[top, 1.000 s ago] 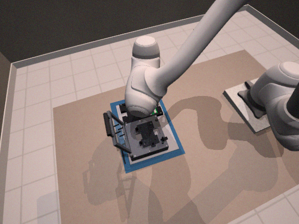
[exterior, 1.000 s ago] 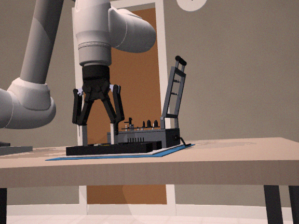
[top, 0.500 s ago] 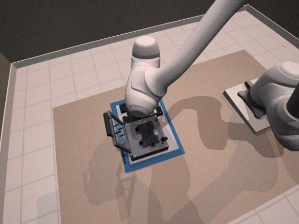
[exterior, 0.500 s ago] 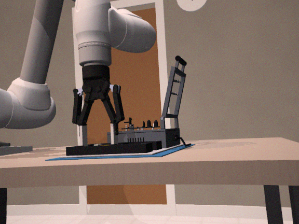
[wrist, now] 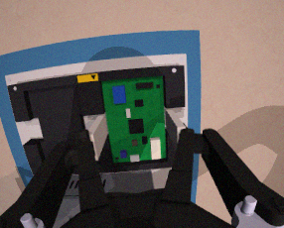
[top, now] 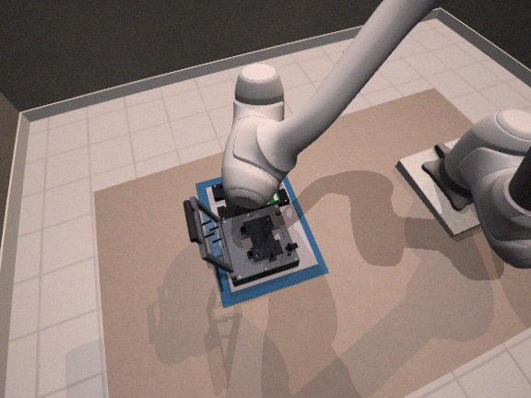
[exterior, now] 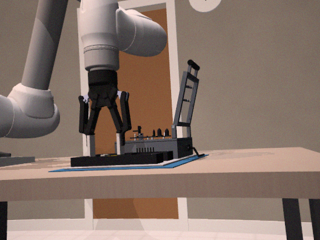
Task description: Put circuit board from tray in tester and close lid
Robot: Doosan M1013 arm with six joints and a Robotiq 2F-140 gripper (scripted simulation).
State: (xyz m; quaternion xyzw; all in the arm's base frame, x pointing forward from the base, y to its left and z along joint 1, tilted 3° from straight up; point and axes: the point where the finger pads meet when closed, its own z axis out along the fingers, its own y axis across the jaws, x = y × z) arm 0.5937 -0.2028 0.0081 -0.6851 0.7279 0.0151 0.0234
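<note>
Right now the green circuit board is 20 mm below my hand. From my hand the other things lie so: latch hook 10 mm ahead, 230 mm to the left, 50 mm above; then lid 190 mm ahead, 160 mm to the left, 140 mm above.
</note>
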